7 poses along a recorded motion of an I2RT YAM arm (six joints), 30 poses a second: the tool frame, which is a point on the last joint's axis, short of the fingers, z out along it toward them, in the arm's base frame.
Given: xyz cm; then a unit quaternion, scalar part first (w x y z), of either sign.
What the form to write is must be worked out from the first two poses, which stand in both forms.
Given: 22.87 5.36 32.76 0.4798 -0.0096 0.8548 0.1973
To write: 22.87 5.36 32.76 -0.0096 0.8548 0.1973 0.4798
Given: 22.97 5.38 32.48 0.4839 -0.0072 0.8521 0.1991
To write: 22.97 5.38 32.48 -0.0072 0.8521 0.1991 0.4839
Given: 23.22 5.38 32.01 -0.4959 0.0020 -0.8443 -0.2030
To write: 23.22 5.38 32.01 -0.0020 0.8443 0.2030 0.4959
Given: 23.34 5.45 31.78 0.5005 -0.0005 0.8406 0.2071
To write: 23.34 5.45 31.78 -0.0005 0.8406 0.2071 0.5005
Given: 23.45 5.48 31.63 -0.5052 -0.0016 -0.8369 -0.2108
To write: 23.45 5.48 31.63 0.0016 0.8369 0.2108 0.5052
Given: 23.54 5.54 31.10 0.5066 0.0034 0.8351 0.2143
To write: 23.54 5.54 31.10 0.0034 0.8351 0.2143 0.5066
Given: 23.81 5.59 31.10 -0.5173 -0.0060 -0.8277 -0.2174
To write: 23.81 5.59 31.10 0.0060 0.8277 0.2174 0.5173
